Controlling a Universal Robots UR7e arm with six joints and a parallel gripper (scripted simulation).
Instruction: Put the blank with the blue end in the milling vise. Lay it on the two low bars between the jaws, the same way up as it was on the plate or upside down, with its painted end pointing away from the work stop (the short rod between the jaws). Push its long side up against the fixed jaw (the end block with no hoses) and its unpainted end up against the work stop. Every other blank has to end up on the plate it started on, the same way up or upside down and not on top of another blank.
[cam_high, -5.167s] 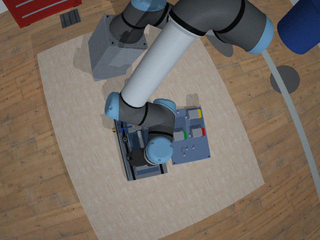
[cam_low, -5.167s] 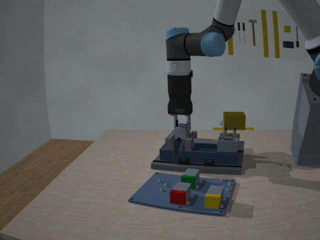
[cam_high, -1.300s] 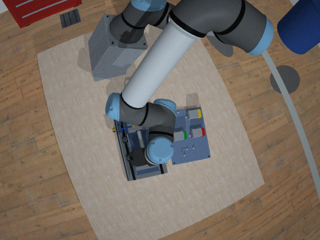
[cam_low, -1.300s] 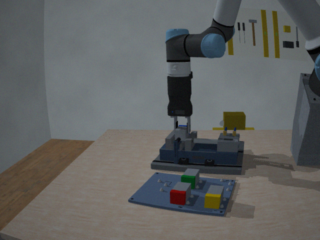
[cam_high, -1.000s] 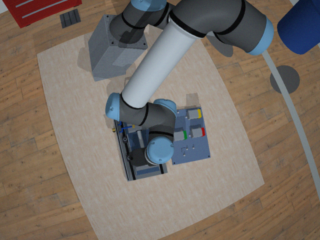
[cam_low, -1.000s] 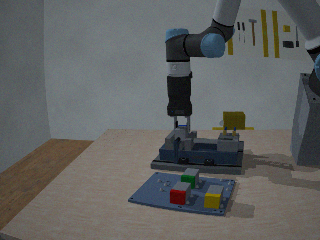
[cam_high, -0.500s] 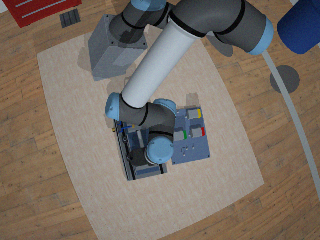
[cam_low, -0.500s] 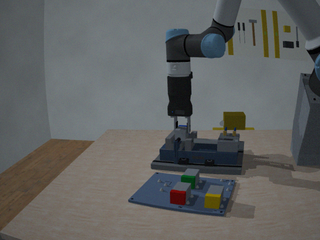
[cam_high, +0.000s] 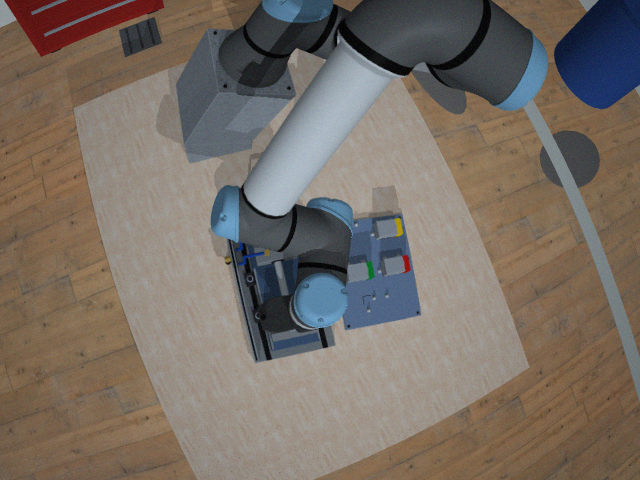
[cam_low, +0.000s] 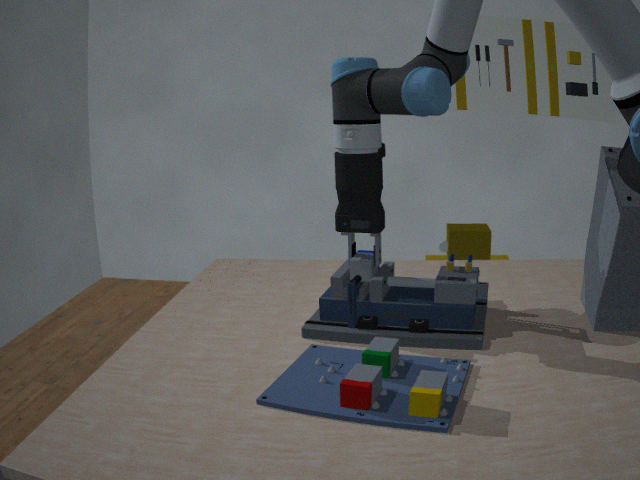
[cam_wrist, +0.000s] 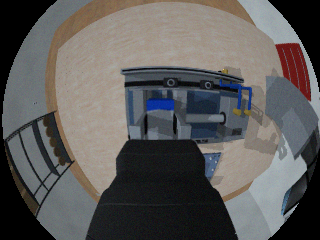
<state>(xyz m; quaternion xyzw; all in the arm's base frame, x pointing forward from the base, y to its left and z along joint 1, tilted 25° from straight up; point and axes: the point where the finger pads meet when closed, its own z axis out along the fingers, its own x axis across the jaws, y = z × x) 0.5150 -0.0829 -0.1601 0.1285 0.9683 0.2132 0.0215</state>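
Right now the fixed jaw is 3 cm ahead of my hand and 4 cm below it. From my hand the other things lie so: milling vise: 6 cm behind, 2 cm to the left, 8 cm below; blue plate: 1 cm behind, 24 cm to the left, 12 cm below; green-ended blank: 2 cm behind, 20 cm to the left, 10 cm below.
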